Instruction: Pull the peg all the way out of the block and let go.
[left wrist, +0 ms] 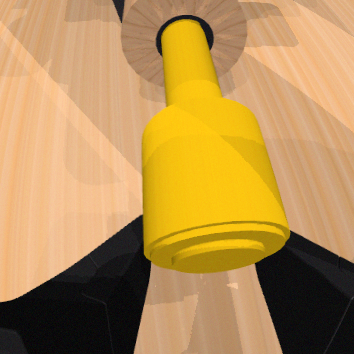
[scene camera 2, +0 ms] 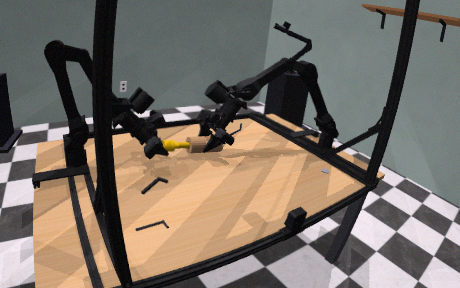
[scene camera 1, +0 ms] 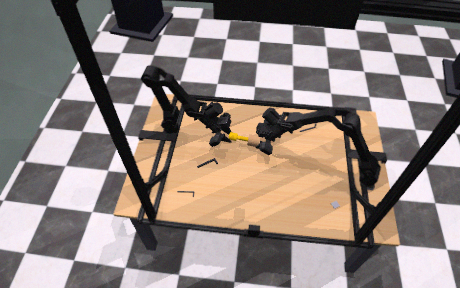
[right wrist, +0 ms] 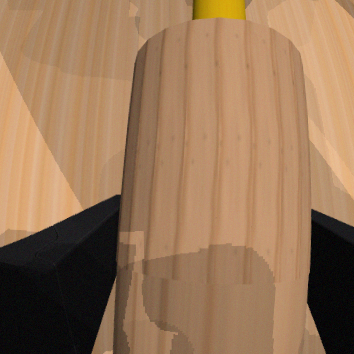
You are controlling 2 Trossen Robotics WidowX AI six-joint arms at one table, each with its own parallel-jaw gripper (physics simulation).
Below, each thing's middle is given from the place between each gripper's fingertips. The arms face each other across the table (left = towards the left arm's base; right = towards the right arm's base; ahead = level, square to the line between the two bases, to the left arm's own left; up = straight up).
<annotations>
Now: the yellow peg (left wrist: 210, 202) 10 mm ahead of my left hand, 50 mm to the right of it and 20 mm above it. Round my left hand: round wooden block (right wrist: 213, 242) 10 mm ahead, 140 mm to the right, 10 mm above.
I see the yellow peg 10 mm behind my right hand, 80 mm to the left of it and 20 mm above it. From my right hand the other things lie so: round wooden block (20 mm to the right, 10 mm above).
</annotations>
